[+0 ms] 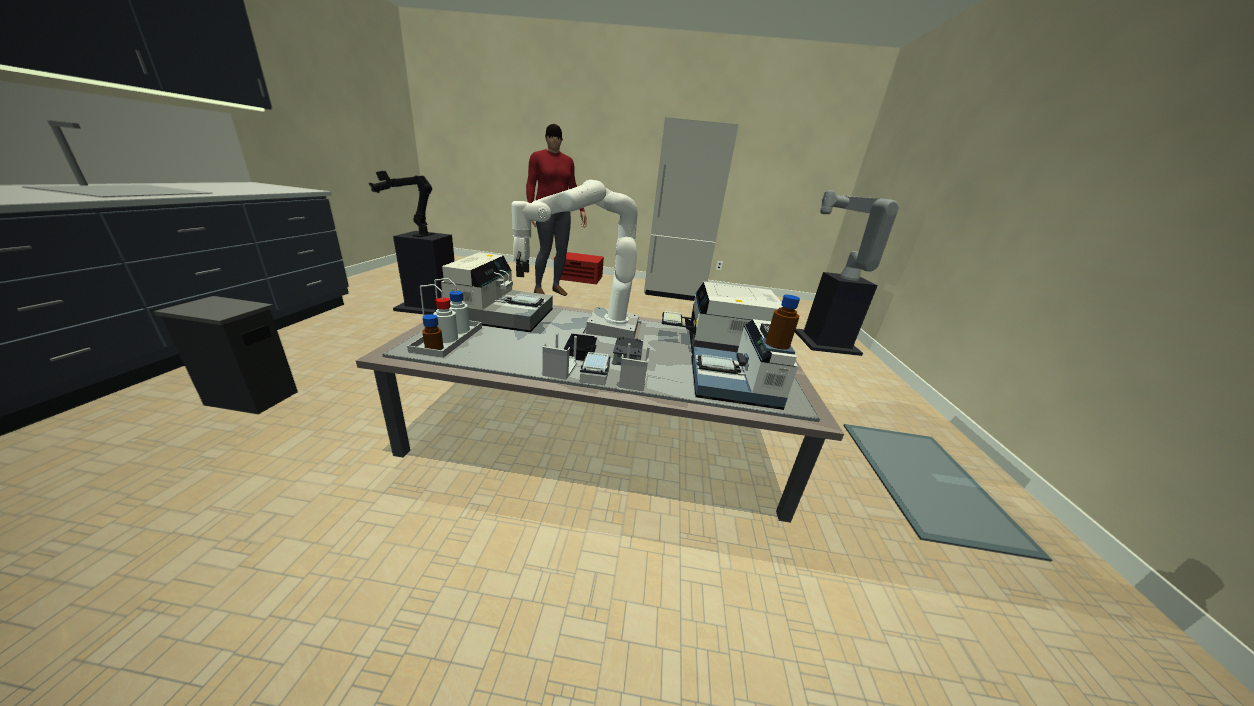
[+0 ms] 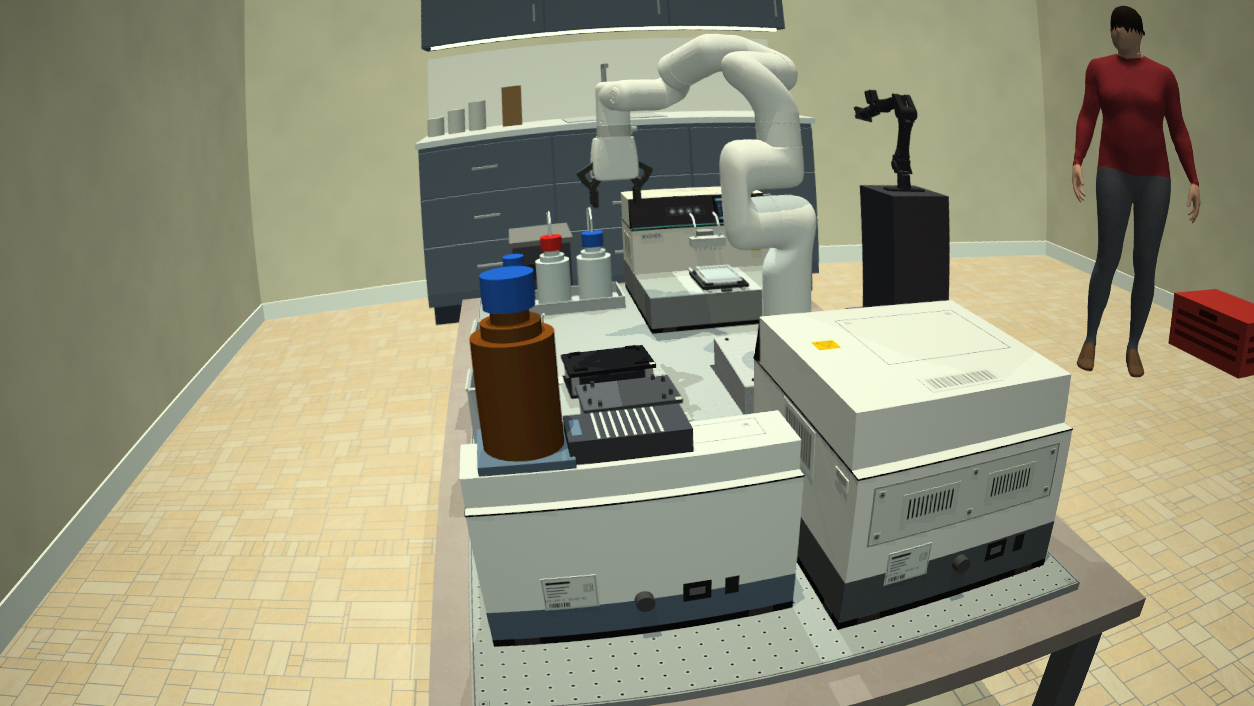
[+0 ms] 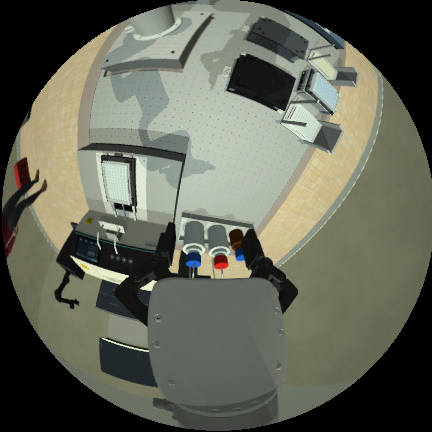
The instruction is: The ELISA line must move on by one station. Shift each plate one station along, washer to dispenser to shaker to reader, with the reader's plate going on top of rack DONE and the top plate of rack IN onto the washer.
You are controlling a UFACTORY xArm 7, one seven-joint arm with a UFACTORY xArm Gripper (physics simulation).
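Frame: origin at the arm's base, x right, y down, z ahead, level; millimetres.
Where they show: gripper, fingertip midpoint: (image 1: 522, 274) (image 2: 616, 205) (image 3: 210, 233); arm's base, link origin: (image 1: 616, 319).
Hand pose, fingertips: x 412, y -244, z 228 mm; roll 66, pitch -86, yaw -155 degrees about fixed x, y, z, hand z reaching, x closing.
Note:
Each offset is from my fingertips to the top centre of the thing. "spot": to the spot under its first point.
My gripper (image 1: 521, 265) (image 2: 616, 198) (image 3: 210, 233) is open and empty, high beside the left machine and above the tubed bottles. This machine (image 2: 653, 251) (image 3: 140, 231), apparently the washer, bears a plate {dx +64, dy +188, dz -246 mm} (image 1: 524, 299) (image 2: 719, 276) (image 3: 117, 180). A plate {dx -863, dy +217, dz +193 mm} (image 1: 719, 362) lies on the blue-based machine {spot: dx -893, dy +245, dz +340 mm} (image 1: 730, 385), apparently the dispenser. Another plate {dx -693, dy +180, dz -193 mm} (image 1: 671, 317) lies on a carrier beside the large white machine {dx -1000, dy +28, dz -176 mm} (image 1: 735, 300) (image 2: 921, 377), likely the reader. At the front edge, a plate {dx -371, dy +229, dz +282 mm} (image 1: 596, 361) (image 3: 325, 91) sits on a small device, likely the shaker, between two racks holding plates {spot: dx -515, dy +281, dz +286 mm} (image 3: 323, 66) {dx -227, dy +263, dz +268 mm} (image 3: 303, 121). Rack labels are unreadable.
Bottles with red (image 1: 443, 303) (image 2: 551, 242) (image 3: 221, 261) and blue caps stand in a tray at the left. A tall amber bottle {spot: dx -1015, dy -16, dz +350 mm} (image 1: 782, 326) (image 2: 515, 385) stands on the blue-based machine. A black nest {dx -281, dy +244, dz +77 mm} (image 2: 607, 359) (image 3: 261, 82) and a grey one {dx -493, dy +228, dz +83 mm} (image 2: 628, 392) (image 3: 278, 37) stand mid-table.

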